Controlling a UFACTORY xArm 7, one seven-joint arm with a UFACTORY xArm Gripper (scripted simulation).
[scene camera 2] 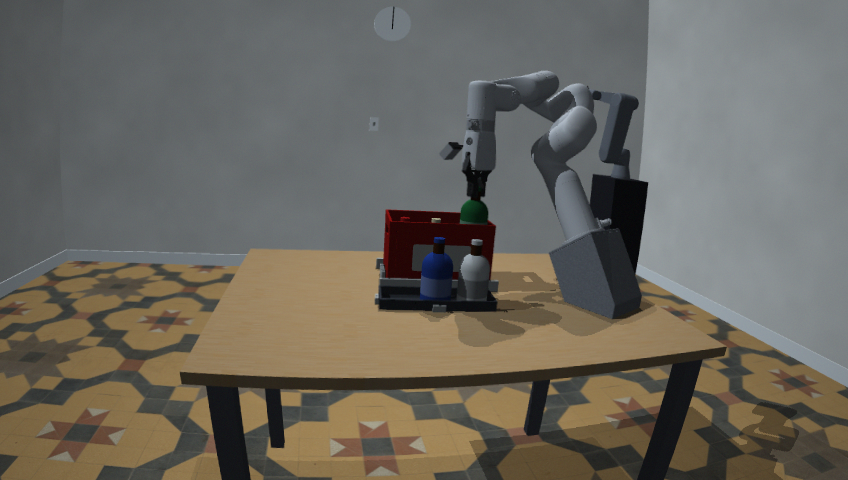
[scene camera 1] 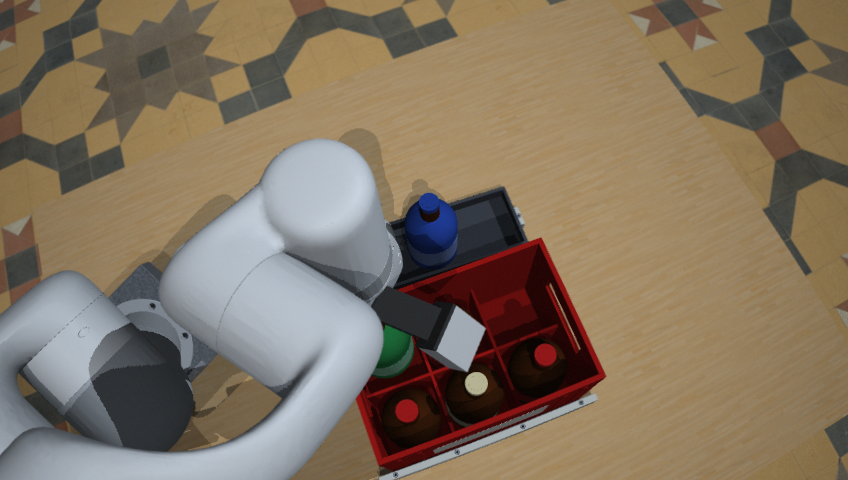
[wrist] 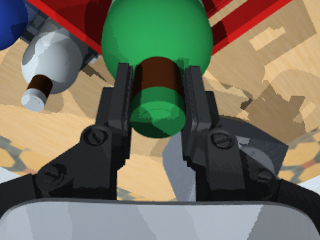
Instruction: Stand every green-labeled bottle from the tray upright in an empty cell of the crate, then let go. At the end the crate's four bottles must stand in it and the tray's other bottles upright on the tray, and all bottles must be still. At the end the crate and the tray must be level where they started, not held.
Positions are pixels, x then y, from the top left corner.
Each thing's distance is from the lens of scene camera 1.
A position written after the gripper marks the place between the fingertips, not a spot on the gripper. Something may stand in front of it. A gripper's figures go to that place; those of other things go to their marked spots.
gripper (scene camera 1: pixel 372 322): 0.66 m
green bottle (scene camera 1: pixel 397 353): 0.68 m
blue bottle (scene camera 1: pixel 431 227): 0.82 m
The marked spots on the green bottle and the blue bottle are 0.21 m apart.
